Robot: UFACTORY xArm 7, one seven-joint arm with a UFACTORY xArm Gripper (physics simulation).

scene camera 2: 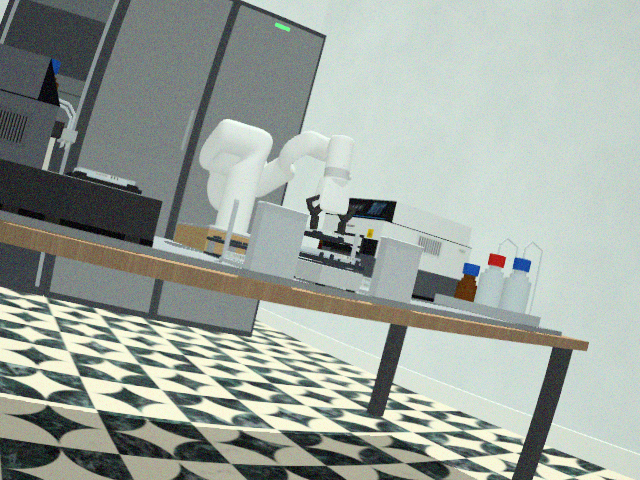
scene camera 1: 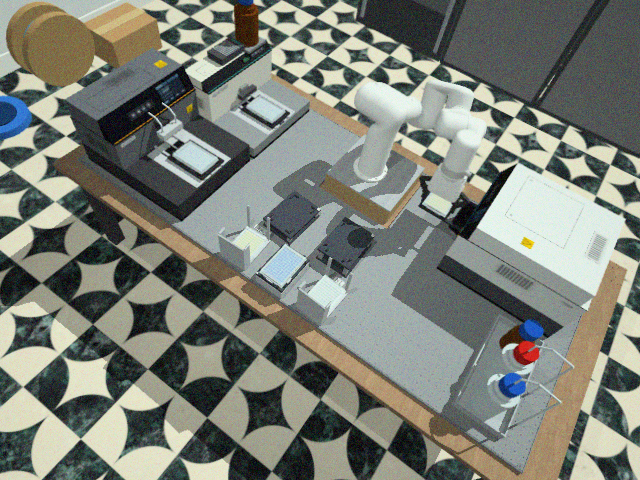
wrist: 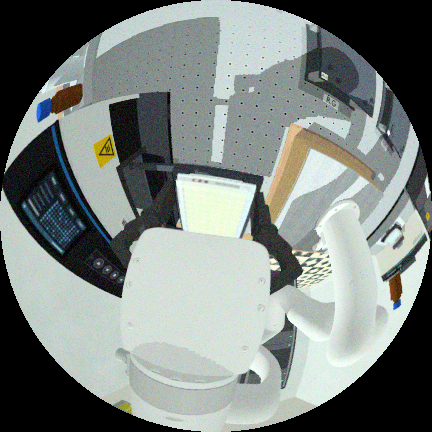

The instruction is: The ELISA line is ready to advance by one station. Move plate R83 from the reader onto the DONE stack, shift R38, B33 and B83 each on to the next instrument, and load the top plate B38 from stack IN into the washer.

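Places are measured from the arm's base along level axes (x left, y ahead, z down), in metres.
Where they show: gripper, between the fingertips: [scene camera 2: 327,232] [scene camera 1: 436,206] [wrist: 212,194]; arm's base, origin of its link: [scene camera 1: 370,169] [wrist: 337,219].
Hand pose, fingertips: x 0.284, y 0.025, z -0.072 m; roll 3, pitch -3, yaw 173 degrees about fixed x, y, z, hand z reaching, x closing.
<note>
Things, the pixels of their centre, and the offset from my fingertips.
- pale yellow well plate, middle of its body: [wrist: 211,219] [scene camera 2: 318,231] [scene camera 1: 442,198] dx -0.006, dy -0.045, dz +0.003 m
- reader, middle of its body: [wrist: 80,196] [scene camera 2: 395,251] [scene camera 1: 528,246] dx +0.299, dy -0.079, dz -0.002 m
- blue plate, middle of its body: [scene camera 2: 326,254] [scene camera 1: 283,265] dx -0.226, dy +0.488, dz +0.071 m
- bottle rack, middle of its body: [scene camera 2: 497,276] [scene camera 1: 522,363] dx +0.465, dy +0.275, dz +0.010 m
A pale yellow well plate [scene camera 1: 438,205] [wrist: 212,207] lies on the black pull-out tray of the reader [scene camera 1: 525,216] [scene camera 2: 432,235]. My gripper [wrist: 212,194] [scene camera 2: 328,223] is open and low over this plate, with one finger at each long side and nothing gripped. In scene camera 1 the arm's wrist hides the fingers. Two white stack holders stand near the front edge: the left one [scene camera 1: 244,243] holds a yellowish plate, the right one [scene camera 1: 324,292] a white plate. A blue plate [scene camera 1: 282,265] lies between them. I cannot read the plate labels.
Two dark square stations [scene camera 1: 291,216] [scene camera 1: 347,243] sit behind the stacks. At the far left, the dark washer holds a plate [scene camera 1: 194,157] and the white instrument holds another [scene camera 1: 265,110]. A bottle rack [scene camera 1: 520,354] stands at the right. The arm's base [scene camera 1: 372,183] is mid-table.
</note>
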